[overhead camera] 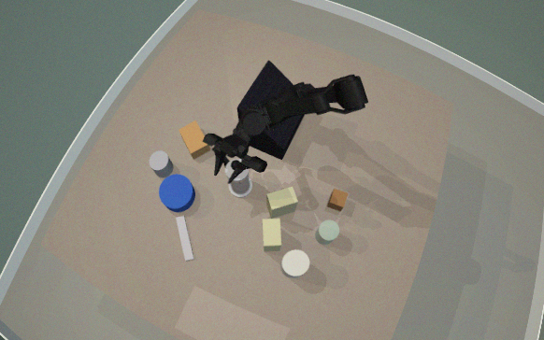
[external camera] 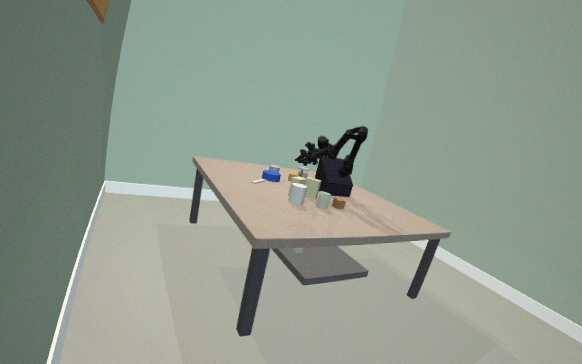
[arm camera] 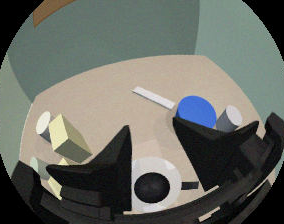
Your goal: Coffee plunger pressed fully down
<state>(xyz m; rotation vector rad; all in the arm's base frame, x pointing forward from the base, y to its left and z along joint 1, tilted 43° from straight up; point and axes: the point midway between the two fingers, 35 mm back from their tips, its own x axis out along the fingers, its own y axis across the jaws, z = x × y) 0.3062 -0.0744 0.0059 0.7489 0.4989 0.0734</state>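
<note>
My gripper tip is now 6 cm past the coffee press, 1 cm to the right of it and 9 cm above it. The rest, counted from my gripper tip: blue disc (6 cm ahead, 16 cm to the right, 15 cm below); then orange block (13 cm behind, 20 cm to the right, 15 cm below); then flat white strip (19 cm ahead, 7 cm to the right, 17 cm below).
</note>
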